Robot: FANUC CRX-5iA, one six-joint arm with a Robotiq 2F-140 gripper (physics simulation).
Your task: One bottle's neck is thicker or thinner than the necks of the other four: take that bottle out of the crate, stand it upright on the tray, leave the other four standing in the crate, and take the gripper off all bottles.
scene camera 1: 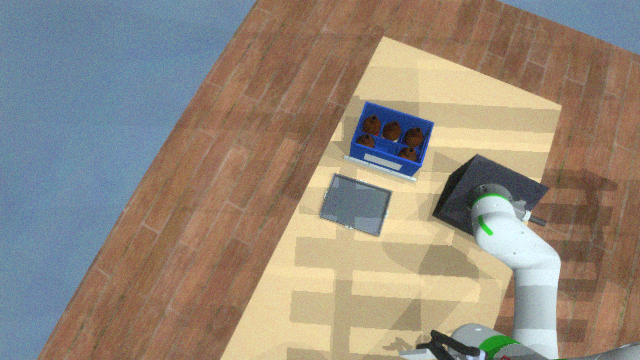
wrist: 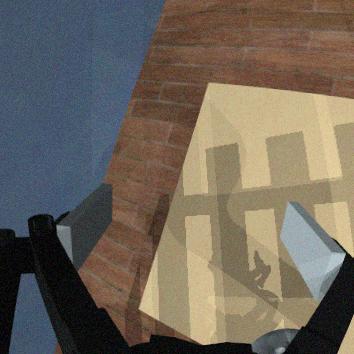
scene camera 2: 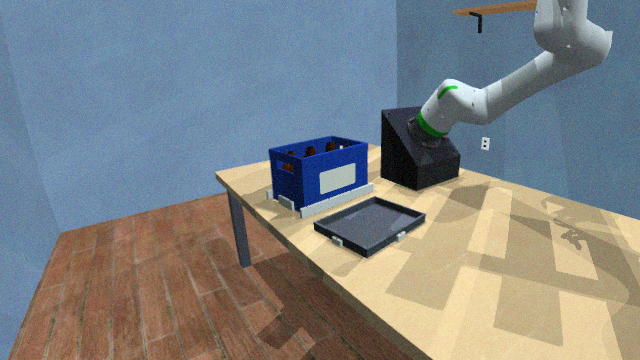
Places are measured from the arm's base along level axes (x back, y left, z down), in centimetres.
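Pixels of known places: gripper, fingertip midpoint: [wrist: 197, 211]; arm's base, origin of the base link: [scene camera 1: 488, 201] [scene camera 2: 422, 134].
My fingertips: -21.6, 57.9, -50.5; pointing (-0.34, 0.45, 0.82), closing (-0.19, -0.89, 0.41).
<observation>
For each thing: its top centre in the pictures, then the offset to it from my fingertips, as dx, dy, dz. "pt": a spot on its surface instead.
- blue crate, middle of its top: [scene camera 2: 318, 145] [scene camera 1: 393, 132] -19.3, -68.4, +50.5
- far row, surface spot: [scene camera 1: 371, 126] pt -28.0, -69.8, +55.6
- dark grey tray, surface spot: [scene camera 2: 370, 227] [scene camera 1: 352, 205] pt -22.7, -39.7, +67.5
- light grey rail, middle of its top: [scene camera 2: 340, 194] [scene camera 1: 379, 167] -18.5, -58.6, +65.0
The blue crate [scene camera 1: 410, 168] [scene camera 2: 311, 186] stands upright on the table. In scene camera 1, brown bottles stand in it: three in the far row [scene camera 1: 371, 126] [scene camera 1: 392, 131] [scene camera 1: 414, 137], and two in the near row [scene camera 1: 366, 141] [scene camera 1: 408, 153], at its ends. The near row's middle compartment holds no bottle. Neck widths are too small to compare. The dark grey tray [scene camera 1: 356, 205] [scene camera 2: 370, 227] lies beside the crate and is empty. My gripper [wrist: 197, 211] is open and empty, high above the table and far from crate and tray. It is partly cut off at scene camera 1's bottom edge.
A light grey rail [scene camera 1: 380, 169] [scene camera 2: 337, 201] runs along the crate's label side. Small light clips sit at the tray's edges. The black pedestal [scene camera 1: 515, 180] [scene camera 2: 437, 172] carries the white arm [scene camera 1: 537, 300] [scene camera 2: 520, 80] beside the crate. A wooden shelf [scene camera 2: 500, 7] hangs on the wall.
</observation>
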